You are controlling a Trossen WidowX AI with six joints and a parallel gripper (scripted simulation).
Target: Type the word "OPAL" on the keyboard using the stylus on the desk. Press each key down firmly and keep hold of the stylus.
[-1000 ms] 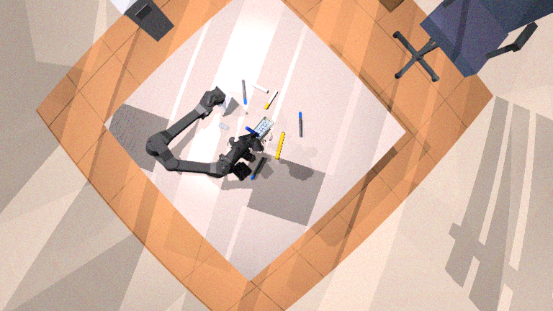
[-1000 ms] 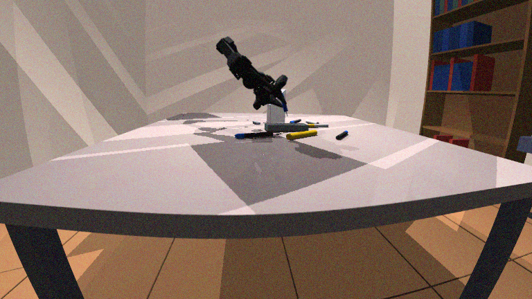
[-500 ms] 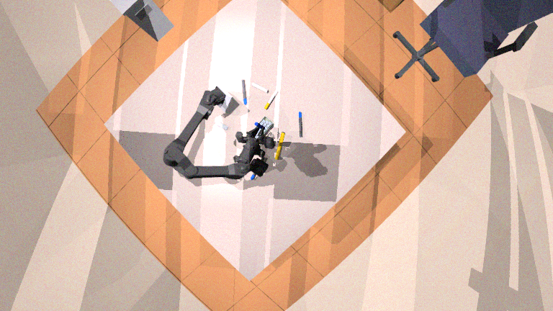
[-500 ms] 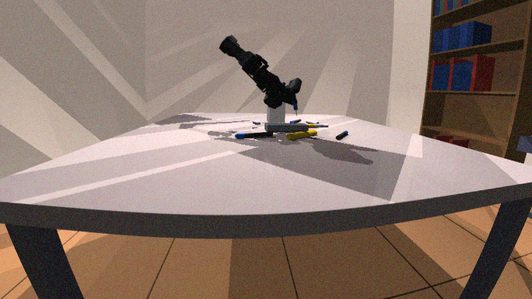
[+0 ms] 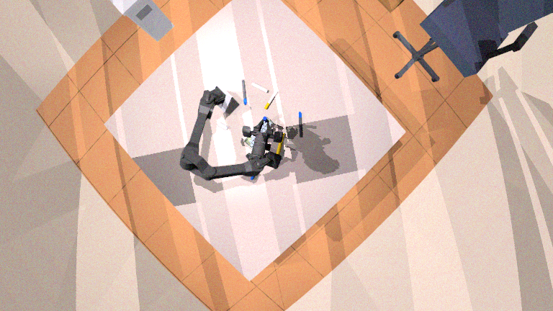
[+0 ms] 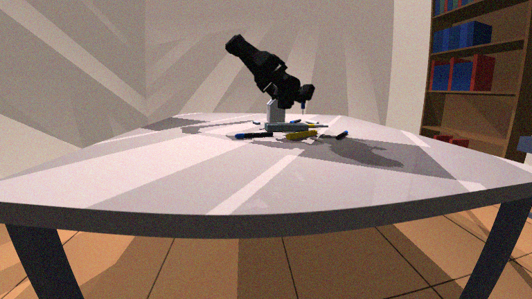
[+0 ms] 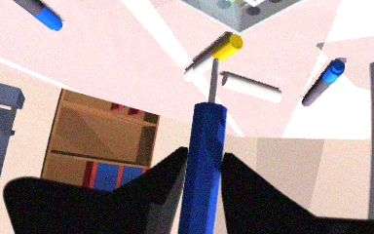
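Right now the yellow-tipped pen is 11 cm below my gripper tip, 9 cm to the left of it and 7 cm behind it. Round my gripper tip: blue stylus 1 cm below; then yellow marker 14 cm ahead, 11 cm below, 4 cm to the right.
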